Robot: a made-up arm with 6 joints.
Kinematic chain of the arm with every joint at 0, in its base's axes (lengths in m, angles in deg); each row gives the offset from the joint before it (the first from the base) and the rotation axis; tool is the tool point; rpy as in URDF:
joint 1: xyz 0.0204 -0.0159 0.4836 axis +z
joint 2: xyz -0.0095 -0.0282 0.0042 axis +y
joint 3: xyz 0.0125 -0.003 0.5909 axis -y
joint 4: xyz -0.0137 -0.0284 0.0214 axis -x
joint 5: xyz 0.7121 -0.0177 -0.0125 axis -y
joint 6: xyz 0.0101 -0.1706 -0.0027 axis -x
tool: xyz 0.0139 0.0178 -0.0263 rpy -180 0 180
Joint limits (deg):
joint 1: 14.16..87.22
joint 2: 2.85..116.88
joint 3: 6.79..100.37
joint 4: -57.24..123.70
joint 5: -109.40..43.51
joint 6: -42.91..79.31
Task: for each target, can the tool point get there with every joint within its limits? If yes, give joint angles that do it. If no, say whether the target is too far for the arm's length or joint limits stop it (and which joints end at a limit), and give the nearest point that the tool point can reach.
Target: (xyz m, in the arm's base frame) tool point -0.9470 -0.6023 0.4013
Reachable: no: joint limits stop it (at a limit: joint 1, joint 2, joint 3, joint 4, joint 6) | nearest point 0.1601 -0.1225 -0.3694 | short by 1.432 m
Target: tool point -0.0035 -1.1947 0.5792
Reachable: no: joint limits stop it (at a limit: joint 1, joint 2, joint 3, joint 5, joint 6) | nearest point 0.2424 -0.1879 -0.3766 | short by 1.410 m
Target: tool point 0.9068 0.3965 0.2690
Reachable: yes | joints 35.20 55.70 19.31 -42.56 -28.34 60.44
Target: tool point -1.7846 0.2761 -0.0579
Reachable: no: too far | nearest point 0.0097 0.4647 -0.4857 | short by 1.854 m
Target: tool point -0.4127 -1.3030 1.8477
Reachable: no: too far | nearest point -0.0802 -0.3148 1.7699 | short by 1.046 m
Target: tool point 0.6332 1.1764 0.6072
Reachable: yes | joints 67.04 81.59 69.08 89.37 18.59 33.42
